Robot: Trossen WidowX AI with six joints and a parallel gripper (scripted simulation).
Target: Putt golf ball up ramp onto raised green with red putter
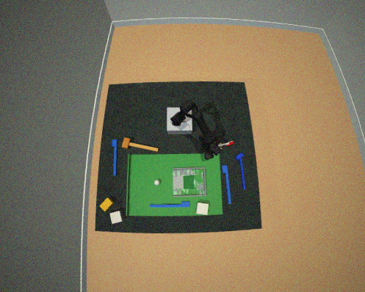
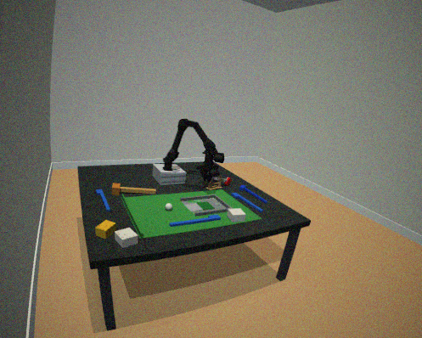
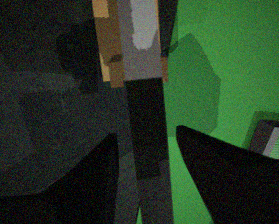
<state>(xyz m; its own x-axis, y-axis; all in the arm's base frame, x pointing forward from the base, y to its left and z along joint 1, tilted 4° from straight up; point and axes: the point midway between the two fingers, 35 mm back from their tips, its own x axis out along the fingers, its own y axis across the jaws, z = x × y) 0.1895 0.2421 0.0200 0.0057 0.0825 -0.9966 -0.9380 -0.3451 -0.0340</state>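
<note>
The red putter is 100 mm to the left of my gripper tip and 40 mm behind it. From my gripper tip the other things lie so: yellow block 700 mm to the right, 510 mm ahead, 40 mm below; then white golf ball 340 mm to the right, 290 mm ahead, 40 mm below.
</note>
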